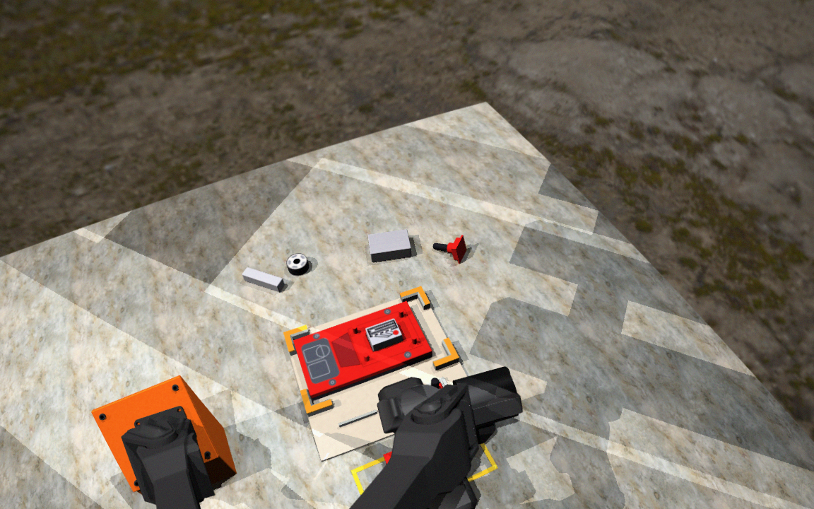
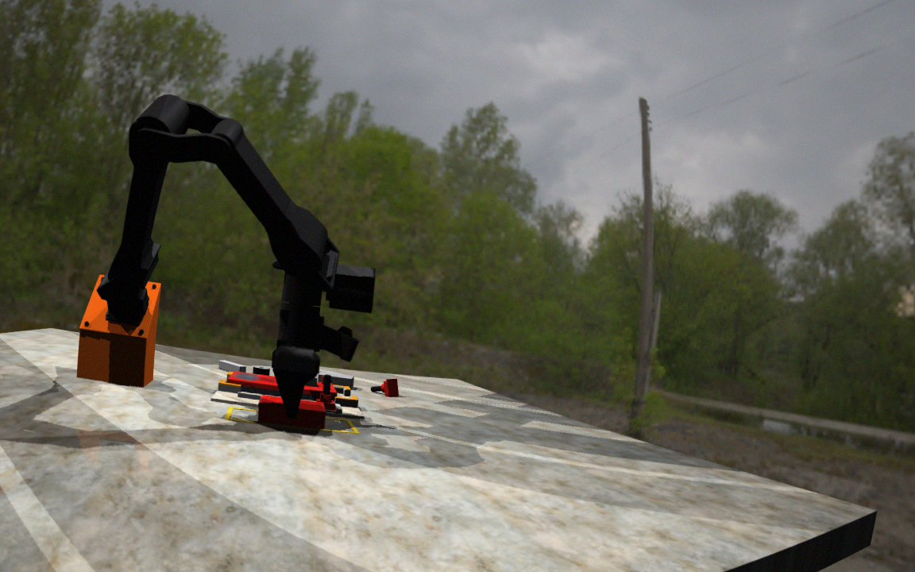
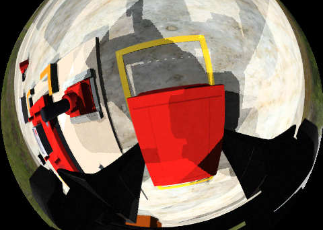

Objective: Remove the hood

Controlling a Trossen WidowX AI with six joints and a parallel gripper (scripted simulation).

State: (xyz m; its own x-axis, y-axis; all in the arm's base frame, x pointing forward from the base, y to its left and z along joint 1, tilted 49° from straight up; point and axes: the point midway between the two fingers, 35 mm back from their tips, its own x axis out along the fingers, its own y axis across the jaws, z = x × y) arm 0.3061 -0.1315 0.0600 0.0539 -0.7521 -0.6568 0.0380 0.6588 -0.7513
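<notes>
Now: the red hood 10 mm above my gripper tip. Round my gripper tip: wheel 60 mm behind, 440 mm to the left; grey bar 130 mm behind, 430 mm to the left.
</notes>
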